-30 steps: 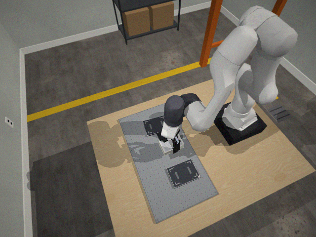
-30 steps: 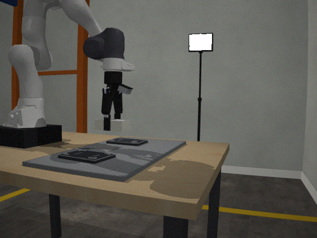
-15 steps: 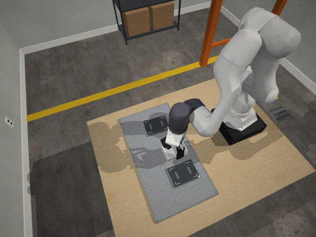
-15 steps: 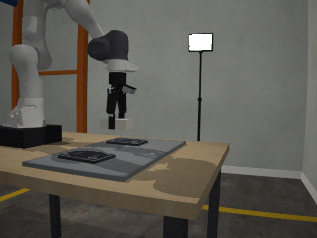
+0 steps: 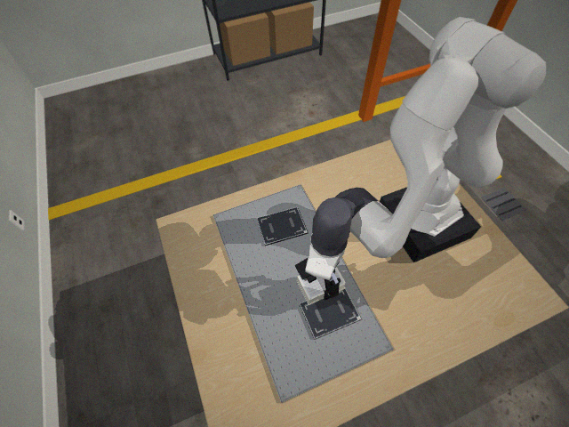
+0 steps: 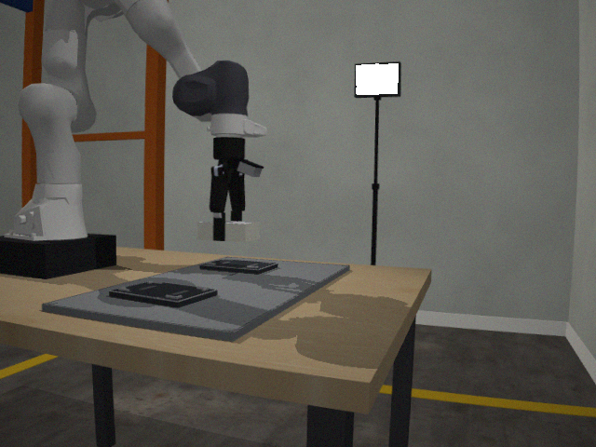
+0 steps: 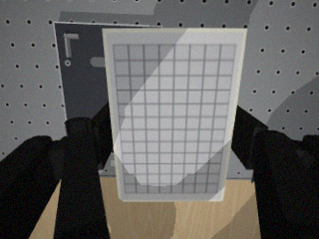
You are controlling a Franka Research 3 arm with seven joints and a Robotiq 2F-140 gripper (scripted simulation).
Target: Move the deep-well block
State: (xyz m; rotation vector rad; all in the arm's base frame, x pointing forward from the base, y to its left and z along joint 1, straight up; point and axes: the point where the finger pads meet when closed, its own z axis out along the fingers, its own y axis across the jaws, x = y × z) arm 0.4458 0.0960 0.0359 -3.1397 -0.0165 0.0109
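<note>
My gripper is now 10 cm above the plate nest N2 and 7 cm to the right of it. Also, from my hand: A1 mark: 13 cm to the left, 10 cm below, 8 cm behind; plate nest N1: 29 cm to the right, 10 cm below, 1 cm ahead; white 96-well deep-well block: 1 cm below.
</note>
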